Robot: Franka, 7 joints.
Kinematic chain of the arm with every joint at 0, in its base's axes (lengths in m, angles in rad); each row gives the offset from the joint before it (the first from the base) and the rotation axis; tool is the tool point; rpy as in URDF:
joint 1: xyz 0 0 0.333 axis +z
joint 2: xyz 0 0 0 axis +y
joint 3: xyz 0 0 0.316 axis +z
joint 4: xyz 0.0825 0 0 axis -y
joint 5: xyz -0.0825 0 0.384 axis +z
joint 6: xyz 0 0 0 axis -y
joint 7: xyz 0.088 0 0 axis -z
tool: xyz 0 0 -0.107 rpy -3.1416 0 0
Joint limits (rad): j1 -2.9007..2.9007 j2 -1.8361..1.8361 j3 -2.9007..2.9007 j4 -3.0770..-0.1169 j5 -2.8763..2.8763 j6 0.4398..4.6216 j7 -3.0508..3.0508
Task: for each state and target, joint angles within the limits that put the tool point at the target. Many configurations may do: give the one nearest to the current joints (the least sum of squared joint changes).
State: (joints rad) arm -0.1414 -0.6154 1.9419 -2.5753 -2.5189 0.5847 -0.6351
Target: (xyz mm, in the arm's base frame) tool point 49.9 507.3 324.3
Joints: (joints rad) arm -0.5313 -0.8397 2.0309 -2.4443 -2.5982 0.8563 -0.6351
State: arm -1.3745 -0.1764 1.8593 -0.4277 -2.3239 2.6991 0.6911
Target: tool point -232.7 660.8 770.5
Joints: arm -0.9005 -0.7208 2.1326 -0.5220 -2.3115 3.0243 0.6911
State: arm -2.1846 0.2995 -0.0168 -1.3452 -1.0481 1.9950 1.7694
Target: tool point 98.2 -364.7 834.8
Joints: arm -1.7747 -0.5257 0.4351 -1.7241 -0.8996 1.6911 1.7694
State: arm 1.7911 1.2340 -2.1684 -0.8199 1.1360 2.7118 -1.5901
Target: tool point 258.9 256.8 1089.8
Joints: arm 1.6060 0.6921 -2.3238 -0.8199 1.1237 2.6977 -1.5901
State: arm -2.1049 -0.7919 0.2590 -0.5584 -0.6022 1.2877 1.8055
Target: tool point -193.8 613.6 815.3
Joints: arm -1.3883 -1.1996 -0.0326 -0.3078 -0.7568 1.5939 1.8055
